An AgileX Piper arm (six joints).
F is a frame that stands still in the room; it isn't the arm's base.
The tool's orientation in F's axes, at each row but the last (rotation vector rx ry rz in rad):
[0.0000, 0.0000, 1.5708]
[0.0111, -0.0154, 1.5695]
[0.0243, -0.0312, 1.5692]
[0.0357, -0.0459, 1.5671]
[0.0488, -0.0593, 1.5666]
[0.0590, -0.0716, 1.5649]
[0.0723, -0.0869, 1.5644]
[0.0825, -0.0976, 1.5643]
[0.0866, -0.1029, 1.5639]
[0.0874, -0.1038, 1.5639]
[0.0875, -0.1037, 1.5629]
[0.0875, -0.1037, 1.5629]
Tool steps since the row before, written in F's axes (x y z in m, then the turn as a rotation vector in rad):
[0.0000, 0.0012, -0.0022, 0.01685, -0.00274, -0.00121]
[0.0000, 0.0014, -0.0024, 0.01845, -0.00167, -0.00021]
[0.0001, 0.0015, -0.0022, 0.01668, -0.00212, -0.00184]
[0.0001, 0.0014, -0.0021, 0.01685, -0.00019, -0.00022]
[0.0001, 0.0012, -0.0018, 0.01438, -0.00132, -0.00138]
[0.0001, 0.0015, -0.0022, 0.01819, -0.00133, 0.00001]
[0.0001, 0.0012, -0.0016, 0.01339, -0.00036, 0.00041]
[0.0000, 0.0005, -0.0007, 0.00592, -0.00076, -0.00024]
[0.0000, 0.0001, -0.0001, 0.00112, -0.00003, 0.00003]
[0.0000, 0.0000, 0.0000, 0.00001, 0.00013, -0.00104]
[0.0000, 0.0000, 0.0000, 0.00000, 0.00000, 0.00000]
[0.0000, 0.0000, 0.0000, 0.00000, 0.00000, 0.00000]
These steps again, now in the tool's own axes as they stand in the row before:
[0.0012, 0.0000, -0.0022, -0.00274, -0.01685, -0.00121]
[0.0014, 0.0000, -0.0024, -0.00165, -0.01845, -0.00023]
[0.0014, -0.0001, -0.0023, -0.00216, -0.01667, -0.00184]
[0.0013, -0.0001, -0.0022, -0.00015, -0.01685, -0.00032]
[0.0011, -0.0001, -0.0019, -0.00136, -0.01438, -0.00138]
[0.0013, -0.0001, -0.0023, -0.00124, -0.01820, -0.00003]
[0.0010, -0.0001, -0.0017, -0.00026, -0.01339, 0.00032]
[0.0004, 0.0000, -0.0008, -0.00076, -0.00592, -0.00021]
[0.0001, 0.0000, -0.0001, -0.00002, -0.00112, 0.00002]
[0.0000, 0.0000, 0.0000, 0.00000, 0.00000, -0.00105]
[0.0000, 0.0000, 0.0000, 0.00000, 0.00000, 0.00000]
[0.0000, 0.0000, 0.0000, 0.00000, 0.00000, 0.00000]

